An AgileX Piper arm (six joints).
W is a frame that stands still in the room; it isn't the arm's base.
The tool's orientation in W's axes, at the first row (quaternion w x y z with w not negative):
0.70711, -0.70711, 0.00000, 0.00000
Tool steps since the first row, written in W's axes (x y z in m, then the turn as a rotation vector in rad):
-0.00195, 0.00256, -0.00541, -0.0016, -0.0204, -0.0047
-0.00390, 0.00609, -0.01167, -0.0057, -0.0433, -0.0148
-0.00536, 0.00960, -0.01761, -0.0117, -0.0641, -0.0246
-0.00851, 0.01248, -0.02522, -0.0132, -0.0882, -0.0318
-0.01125, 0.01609, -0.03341, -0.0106, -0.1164, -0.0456
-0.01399, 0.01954, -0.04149, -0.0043, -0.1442, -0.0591
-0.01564, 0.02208, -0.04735, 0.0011, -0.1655, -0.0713
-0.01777, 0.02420, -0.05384, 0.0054, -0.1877, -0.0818
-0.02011, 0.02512, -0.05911, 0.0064, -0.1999, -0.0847
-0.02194, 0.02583, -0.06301, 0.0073, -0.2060, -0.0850
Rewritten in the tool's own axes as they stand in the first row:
-0.00195, 0.00541, 0.00256, -0.0016, 0.0047, -0.0204
-0.00390, 0.01167, 0.00609, -0.0057, 0.0148, -0.0433
-0.00536, 0.01761, 0.00960, -0.0117, 0.0246, -0.0641
-0.00851, 0.02522, 0.01248, -0.0132, 0.0318, -0.0882
-0.01125, 0.03341, 0.01609, -0.0106, 0.0456, -0.1164
-0.01399, 0.04149, 0.01954, -0.0043, 0.0591, -0.1442
-0.01564, 0.04735, 0.02208, 0.0011, 0.0713, -0.1655
-0.01777, 0.05384, 0.02420, 0.0054, 0.0818, -0.1877
-0.02011, 0.05911, 0.02512, 0.0064, 0.0847, -0.1999
-0.02194, 0.06301, 0.02583, 0.0073, 0.0850, -0.2060

